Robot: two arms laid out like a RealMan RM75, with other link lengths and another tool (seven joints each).
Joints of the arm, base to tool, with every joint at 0 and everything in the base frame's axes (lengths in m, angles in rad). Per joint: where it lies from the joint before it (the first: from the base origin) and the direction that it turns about. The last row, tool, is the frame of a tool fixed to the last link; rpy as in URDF.
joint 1: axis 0 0 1 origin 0 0 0.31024
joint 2: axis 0 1 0 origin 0 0 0
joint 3: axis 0 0 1 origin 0 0 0.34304
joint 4: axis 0 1 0 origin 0 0 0
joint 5: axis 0 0 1 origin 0 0 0.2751
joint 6: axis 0 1 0 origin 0 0 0
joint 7: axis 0 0 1 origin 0 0 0.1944
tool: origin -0.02 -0.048 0.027 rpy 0 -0.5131 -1.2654
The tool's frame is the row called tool.
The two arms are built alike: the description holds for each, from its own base.
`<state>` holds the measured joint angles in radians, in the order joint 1, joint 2, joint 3, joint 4, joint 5, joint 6, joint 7, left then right.
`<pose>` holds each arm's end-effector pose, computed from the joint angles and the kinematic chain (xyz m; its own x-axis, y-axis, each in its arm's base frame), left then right.
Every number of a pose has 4 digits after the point.
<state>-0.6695 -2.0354 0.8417 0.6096 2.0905 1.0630 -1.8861 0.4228 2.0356 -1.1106 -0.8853 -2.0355 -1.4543 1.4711</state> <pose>-0.4031 0.5700 -0.0305 -0.4495 0.8926 -0.0341 0.8413 0.4359 0.3197 0.3527 0.4748 -0.0422 0.4391 0.8083 -0.3923 0.8168 -0.5410 -0.2004</pose>
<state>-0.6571 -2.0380 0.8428 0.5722 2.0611 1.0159 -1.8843 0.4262 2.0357 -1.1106 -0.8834 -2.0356 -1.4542 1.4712</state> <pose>-0.4179 0.5641 -0.0371 -0.4949 0.8687 -0.0202 0.8119 0.4705 0.3455 0.3515 0.4757 -0.0426 0.4375 0.8086 -0.3933 0.8177 -0.5398 -0.2002</pose>
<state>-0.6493 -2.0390 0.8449 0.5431 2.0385 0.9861 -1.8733 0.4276 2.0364 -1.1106 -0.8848 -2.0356 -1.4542 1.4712</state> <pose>-0.4278 0.5592 -0.0423 -0.5199 0.8541 -0.0126 0.7950 0.4892 0.3587 0.3503 0.4763 -0.0427 0.4354 0.8099 -0.3930 0.8190 -0.5376 -0.2007</pose>
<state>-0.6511 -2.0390 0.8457 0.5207 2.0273 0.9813 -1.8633 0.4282 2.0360 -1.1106 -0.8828 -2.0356 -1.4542 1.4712</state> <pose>-0.4299 0.5561 -0.0481 -0.5260 0.8502 -0.0221 0.7884 0.4972 0.3623 0.3506 0.4762 -0.0429 0.4361 0.8091 -0.3938 0.8184 -0.5386 -0.2003</pose>
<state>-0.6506 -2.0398 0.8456 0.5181 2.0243 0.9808 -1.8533 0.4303 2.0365 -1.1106 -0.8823 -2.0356 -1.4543 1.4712</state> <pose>-0.4300 0.5558 -0.0490 -0.5214 0.8531 -0.0211 0.7918 0.4929 0.3608 0.3496 0.4768 -0.0433 0.4345 0.8096 -0.3946 0.8192 -0.5373 -0.2004</pose>
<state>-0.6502 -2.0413 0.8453 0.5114 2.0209 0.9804 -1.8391 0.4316 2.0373 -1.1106 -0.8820 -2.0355 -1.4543 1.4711</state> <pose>-0.4304 0.5545 -0.0515 -0.5161 0.8562 -0.0226 0.7955 0.4890 0.3580 0.3487 0.4771 -0.0438 0.4332 0.8100 -0.3953 0.8197 -0.5365 -0.2009</pose>
